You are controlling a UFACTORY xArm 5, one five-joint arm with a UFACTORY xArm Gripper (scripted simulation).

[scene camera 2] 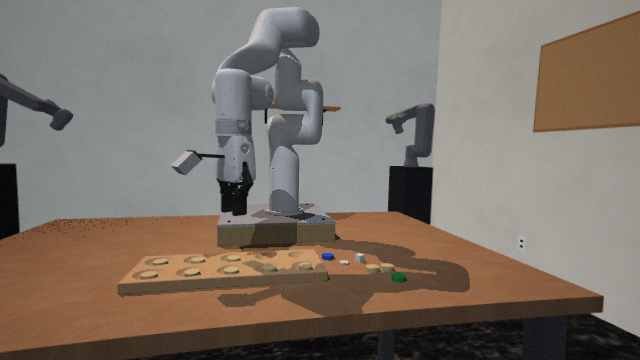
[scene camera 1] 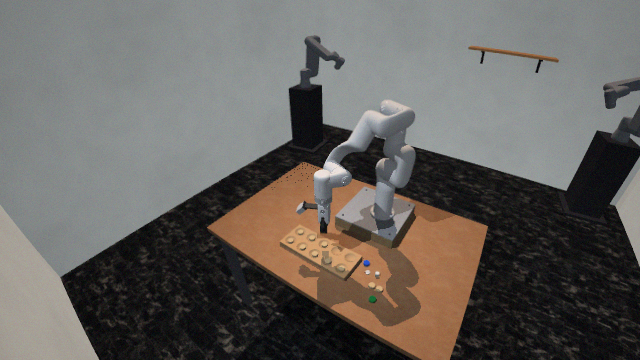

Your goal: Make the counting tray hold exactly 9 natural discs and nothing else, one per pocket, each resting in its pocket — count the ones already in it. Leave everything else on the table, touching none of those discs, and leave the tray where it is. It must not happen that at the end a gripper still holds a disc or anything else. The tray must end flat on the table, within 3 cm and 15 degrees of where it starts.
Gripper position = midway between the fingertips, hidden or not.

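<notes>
The gripper (scene camera 2: 233,213) appears in scene camera 2, and so does a wooden counting tray (scene camera 2: 212,274). Scene camera 1 shows the tray (scene camera 1: 340,256) too.
</notes>
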